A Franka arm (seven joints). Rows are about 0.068 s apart.
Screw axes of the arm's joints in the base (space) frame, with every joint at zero. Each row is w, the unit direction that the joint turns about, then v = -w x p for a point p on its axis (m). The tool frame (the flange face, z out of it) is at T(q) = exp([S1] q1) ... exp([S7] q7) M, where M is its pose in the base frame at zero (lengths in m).
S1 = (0, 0, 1, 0, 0, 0)
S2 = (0, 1, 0, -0.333, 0, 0)
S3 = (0, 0, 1, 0, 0, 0)
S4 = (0, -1, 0, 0.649, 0, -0.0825)
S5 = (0, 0, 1, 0, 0, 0)
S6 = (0, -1, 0, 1.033, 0, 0)
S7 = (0, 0, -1, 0, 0.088, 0)
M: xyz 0.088 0 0.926 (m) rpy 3.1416 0 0 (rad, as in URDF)
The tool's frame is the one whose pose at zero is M.
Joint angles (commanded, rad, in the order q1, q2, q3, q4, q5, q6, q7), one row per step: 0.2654, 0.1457, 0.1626, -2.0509, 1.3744, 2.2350, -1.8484; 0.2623, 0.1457, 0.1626, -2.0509, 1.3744, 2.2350, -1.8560; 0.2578, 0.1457, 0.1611, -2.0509, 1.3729, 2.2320, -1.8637; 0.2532, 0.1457, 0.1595, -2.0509, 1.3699, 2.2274, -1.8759; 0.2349, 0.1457, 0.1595, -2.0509, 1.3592, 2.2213, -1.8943; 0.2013, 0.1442, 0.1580, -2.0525, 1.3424, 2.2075, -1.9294; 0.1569, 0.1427, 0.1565, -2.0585, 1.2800, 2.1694, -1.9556; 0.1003, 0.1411, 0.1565, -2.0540, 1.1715, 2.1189, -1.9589; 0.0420, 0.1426, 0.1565, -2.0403, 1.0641, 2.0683, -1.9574; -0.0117, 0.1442, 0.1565, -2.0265, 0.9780, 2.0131, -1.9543
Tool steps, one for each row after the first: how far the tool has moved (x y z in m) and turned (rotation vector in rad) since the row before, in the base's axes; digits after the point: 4 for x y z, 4 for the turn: 0.0008, -0.0016, 0.0000, -0.0004, -0.0067, 0.0004; 0.0013, -0.0029, -0.0001, -0.0004, -0.0062, 0.0009; 0.0012, -0.0028, -0.0001, -0.0010, -0.0100, 0.0049; 0.0040, -0.0093, -0.0003, -0.0062, -0.0173, 0.0015; 0.0067, -0.0178, -0.0004, -0.0092, -0.0306, 0.0024; 0.0044, -0.0223, -0.0039, -0.0337, -0.0203, 0.0337; 0.0056, -0.0278, -0.0010, -0.0605, -0.0113, 0.0475; 0.0064, -0.0296, 0.0007, -0.0612, -0.0049, 0.0402; 0.0037, -0.0273, 0.0008, -0.0458, 0.0095, 0.0323
